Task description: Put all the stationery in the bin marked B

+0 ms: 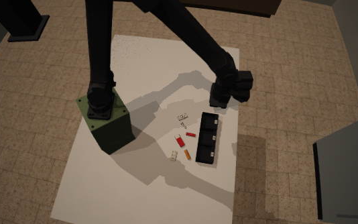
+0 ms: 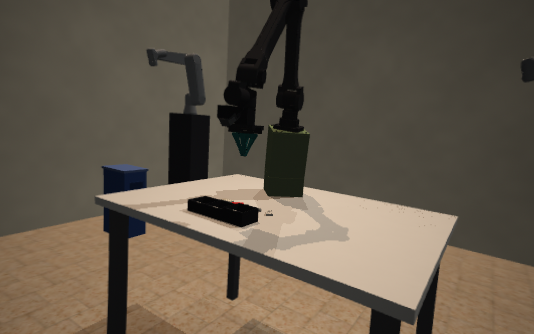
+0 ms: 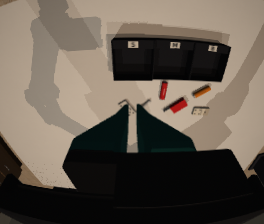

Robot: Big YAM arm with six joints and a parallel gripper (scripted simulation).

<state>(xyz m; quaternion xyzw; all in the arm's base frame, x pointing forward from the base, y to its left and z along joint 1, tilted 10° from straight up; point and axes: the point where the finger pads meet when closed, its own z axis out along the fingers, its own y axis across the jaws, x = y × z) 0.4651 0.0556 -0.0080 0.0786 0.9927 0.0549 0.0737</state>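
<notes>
The red block lies 16 cm behind my hand, 9 cm to the right of it and 22 cm below it. Round my hand: row of bins (1 cm behind, 8 cm to the right, 20 cm below); then metal clip (14 cm behind, 1 cm to the right, 22 cm below); then orange stick (11 cm behind, 17 cm to the right, 22 cm below).
</notes>
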